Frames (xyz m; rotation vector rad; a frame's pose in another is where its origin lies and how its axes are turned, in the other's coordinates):
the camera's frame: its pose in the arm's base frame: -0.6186 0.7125 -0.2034 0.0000 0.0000 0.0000
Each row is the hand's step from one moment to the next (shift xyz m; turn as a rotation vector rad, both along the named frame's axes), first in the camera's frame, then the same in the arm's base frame.
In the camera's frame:
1: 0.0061 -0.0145 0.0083 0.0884 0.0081 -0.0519
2: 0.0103 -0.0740 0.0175 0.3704 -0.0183 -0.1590
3: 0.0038 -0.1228 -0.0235 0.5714 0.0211 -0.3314
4: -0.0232 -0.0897 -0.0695 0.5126 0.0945 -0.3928
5: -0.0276 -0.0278 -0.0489 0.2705 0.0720 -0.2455
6: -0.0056 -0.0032 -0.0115 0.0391 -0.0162 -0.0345
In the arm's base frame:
1: 0.0061 -0.0145 0.0083 0.0884 0.0081 -0.0519
2: 0.0103 -0.0740 0.0175 0.3704 -0.0183 -0.1590
3: 0.0038 -0.1228 -0.0235 0.5714 0.0211 -0.3314
4: -0.0232 -0.0897 -0.0695 0.5126 0.0945 -0.3928
5: -0.0276 -0.0278 -0.0489 0.2705 0.0720 -0.2455
6: -0.0056 -0.0032 -0.0115 0.0391 -0.0162 -0.0345

